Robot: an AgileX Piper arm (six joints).
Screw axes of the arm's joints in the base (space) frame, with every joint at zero. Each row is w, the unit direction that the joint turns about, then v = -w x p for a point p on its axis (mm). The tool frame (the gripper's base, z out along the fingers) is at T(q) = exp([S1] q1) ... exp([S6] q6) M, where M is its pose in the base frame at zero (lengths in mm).
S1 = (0, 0, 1, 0, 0, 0)
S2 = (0, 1, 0, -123, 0, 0)
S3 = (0, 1, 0, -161.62, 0, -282.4)
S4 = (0.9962, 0, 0.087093, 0, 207.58, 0)
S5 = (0, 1, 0, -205.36, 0, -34.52)
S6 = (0.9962, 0, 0.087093, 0, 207.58, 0)
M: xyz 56.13 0 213.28 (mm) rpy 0 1.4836 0 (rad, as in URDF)
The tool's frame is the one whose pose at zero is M.
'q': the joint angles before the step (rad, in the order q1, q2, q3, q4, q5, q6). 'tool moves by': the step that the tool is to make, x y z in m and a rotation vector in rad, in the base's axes. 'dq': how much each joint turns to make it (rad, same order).
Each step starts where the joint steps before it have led.
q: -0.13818 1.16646 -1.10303 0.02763 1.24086 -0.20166
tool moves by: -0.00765 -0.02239 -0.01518 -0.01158 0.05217 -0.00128
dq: -0.12317 -0.00001 0.05456 0.01970 -0.00105 -0.12887
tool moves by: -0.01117 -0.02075 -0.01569 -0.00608 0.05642 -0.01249
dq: -0.11858 0.00000 0.05694 0.00615 0.00004 -0.11060
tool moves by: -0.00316 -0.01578 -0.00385 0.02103 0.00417 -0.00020
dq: -0.09639 0.01756 0.00224 0.04155 0.00000 -0.10331
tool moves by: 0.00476 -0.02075 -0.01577 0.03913 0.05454 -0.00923
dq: -0.08443 0.07690 0.00003 0.02217 -0.00207 -0.08041
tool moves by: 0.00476 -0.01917 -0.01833 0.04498 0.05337 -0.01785
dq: -0.06488 0.08363 -0.00001 0.01386 -0.00822 -0.05178
